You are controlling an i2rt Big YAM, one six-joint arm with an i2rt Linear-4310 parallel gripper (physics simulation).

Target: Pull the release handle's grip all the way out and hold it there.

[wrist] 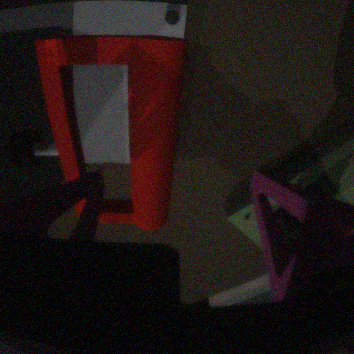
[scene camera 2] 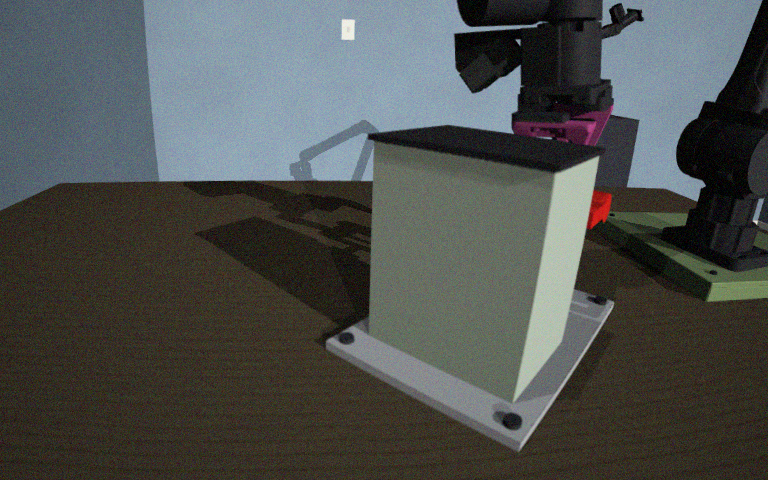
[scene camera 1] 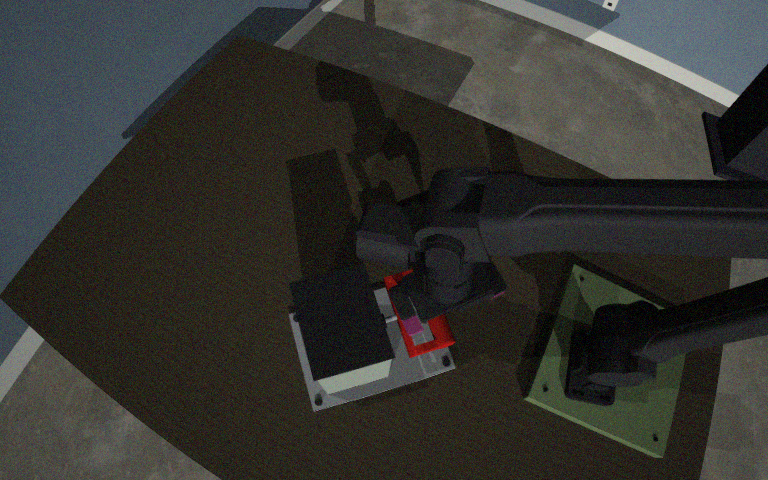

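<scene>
The release handle's red rectangular grip stands beside a pale box with a black top. A short metal rod joins them, and little of it shows. My gripper is open and empty, with magenta fingers pointing down over the grip. In the wrist view the left fingertip overlaps the near end of the grip's opening; the right fingertip is well out to the right of the grip's outer bar. In scene camera 2 the box hides the fingertips and most of the grip.
The box stands on a grey plate with dark bolts at its corners. The arm's green base plate lies to the right on the dark wooden table.
</scene>
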